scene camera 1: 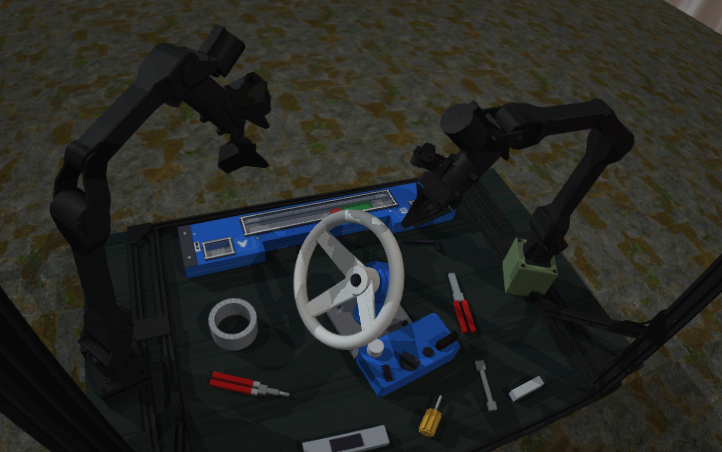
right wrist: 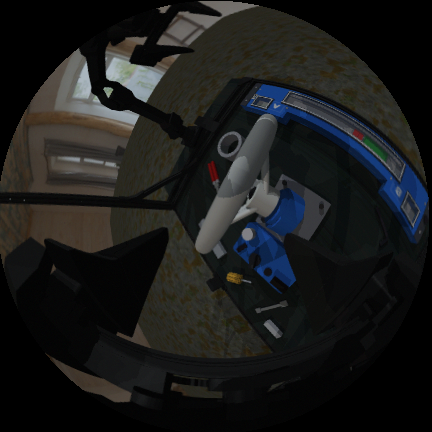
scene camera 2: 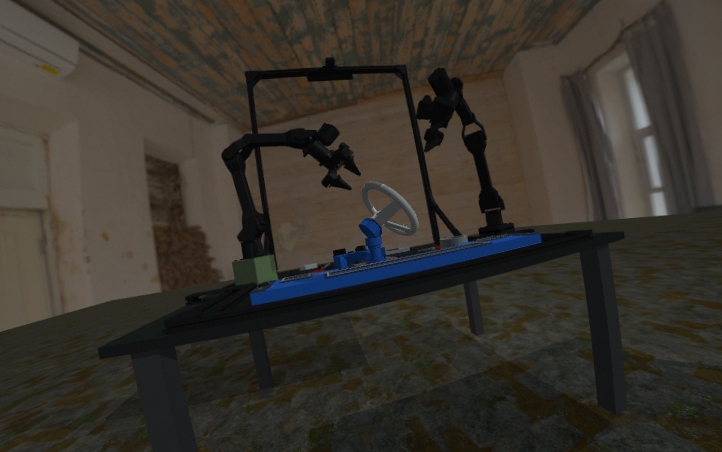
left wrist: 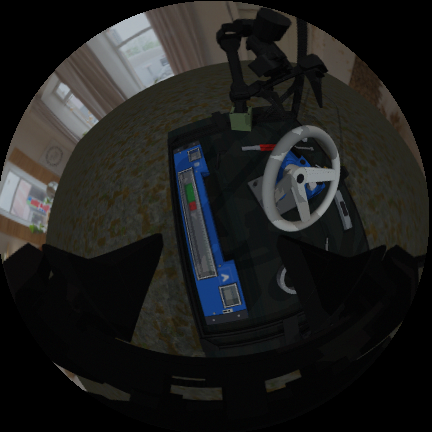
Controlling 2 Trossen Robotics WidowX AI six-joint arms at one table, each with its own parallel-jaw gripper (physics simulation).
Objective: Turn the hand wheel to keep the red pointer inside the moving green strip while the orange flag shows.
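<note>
The white hand wheel stands tilted on its blue column. On the long blue panel, the red pointer is at the end of the green strip, just outside it, on its left in scene camera 1. No orange flag shows in any view. My right gripper is open and empty, close to the wheel's rim but apart from it. My left gripper is open and empty, high above the panel's left part.
A blue control box sits at the wheel's foot. Around it lie a grey ring, red-handled tools, a yellow screwdriver, a wrench and a white block. A black frame rises over the table.
</note>
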